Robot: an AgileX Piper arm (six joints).
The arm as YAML. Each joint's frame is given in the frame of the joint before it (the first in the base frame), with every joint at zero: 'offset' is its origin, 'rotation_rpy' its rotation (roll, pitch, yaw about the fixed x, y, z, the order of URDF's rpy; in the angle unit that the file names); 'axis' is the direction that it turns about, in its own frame. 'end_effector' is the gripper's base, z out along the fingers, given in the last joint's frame.
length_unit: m
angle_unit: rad
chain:
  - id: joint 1
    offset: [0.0, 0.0, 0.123]
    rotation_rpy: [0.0, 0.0, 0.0]
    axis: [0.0, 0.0, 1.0]
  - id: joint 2
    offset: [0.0, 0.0, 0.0]
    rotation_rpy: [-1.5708, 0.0, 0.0]
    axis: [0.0, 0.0, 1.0]
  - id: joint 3
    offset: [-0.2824, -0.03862, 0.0]
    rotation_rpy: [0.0, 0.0, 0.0]
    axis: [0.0, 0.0, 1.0]
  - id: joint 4
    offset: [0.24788, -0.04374, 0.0]
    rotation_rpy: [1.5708, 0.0, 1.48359]
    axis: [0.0, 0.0, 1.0]
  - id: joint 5
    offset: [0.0, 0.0, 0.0]
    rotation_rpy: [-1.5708, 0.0, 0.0]
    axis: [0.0, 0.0, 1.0]
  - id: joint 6
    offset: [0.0, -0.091, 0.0]
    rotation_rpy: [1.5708, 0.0, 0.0]
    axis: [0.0, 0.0, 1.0]
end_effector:
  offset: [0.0, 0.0, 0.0]
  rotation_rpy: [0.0, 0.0, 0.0]
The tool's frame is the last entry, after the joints.
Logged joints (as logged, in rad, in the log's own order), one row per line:
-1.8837, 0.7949, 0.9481, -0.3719, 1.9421, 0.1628
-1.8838, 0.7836, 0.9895, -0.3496, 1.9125, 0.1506
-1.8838, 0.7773, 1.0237, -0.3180, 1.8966, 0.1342
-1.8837, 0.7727, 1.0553, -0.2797, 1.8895, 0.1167
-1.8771, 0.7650, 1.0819, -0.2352, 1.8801, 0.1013
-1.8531, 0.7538, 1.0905, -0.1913, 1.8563, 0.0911
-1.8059, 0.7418, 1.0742, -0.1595, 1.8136, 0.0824
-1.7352, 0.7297, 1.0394, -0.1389, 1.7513, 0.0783
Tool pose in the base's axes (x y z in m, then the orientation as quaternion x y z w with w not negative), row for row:
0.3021, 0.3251, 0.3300, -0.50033, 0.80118, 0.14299, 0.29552
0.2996, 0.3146, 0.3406, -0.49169, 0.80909, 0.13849, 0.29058
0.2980, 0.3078, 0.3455, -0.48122, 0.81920, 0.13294, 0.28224
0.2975, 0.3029, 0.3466, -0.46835, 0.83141, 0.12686, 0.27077
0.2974, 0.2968, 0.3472, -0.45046, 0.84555, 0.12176, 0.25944
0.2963, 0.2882, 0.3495, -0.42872, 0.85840, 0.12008, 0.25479
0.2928, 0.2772, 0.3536, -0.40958, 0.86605, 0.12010, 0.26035
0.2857, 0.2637, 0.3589, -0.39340, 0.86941, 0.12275, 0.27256
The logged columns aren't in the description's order. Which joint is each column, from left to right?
Columns, left to right: joint 3, joint 1, joint 5, joint 6, joint 2, joint 4.
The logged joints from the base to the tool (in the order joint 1, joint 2, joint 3, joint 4, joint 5, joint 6), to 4 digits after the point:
0.7949, 1.9421, -1.8837, 0.1628, 0.9481, -0.3719
0.7836, 1.9125, -1.8838, 0.1506, 0.9895, -0.3496
0.7773, 1.8966, -1.8838, 0.1342, 1.0237, -0.3180
0.7727, 1.8895, -1.8837, 0.1167, 1.0553, -0.2797
0.7650, 1.8801, -1.8771, 0.1013, 1.0819, -0.2352
0.7538, 1.8563, -1.8531, 0.0911, 1.0905, -0.1913
0.7418, 1.8136, -1.8059, 0.0824, 1.0742, -0.1595
0.7297, 1.7513, -1.7352, 0.0783, 1.0394, -0.1389

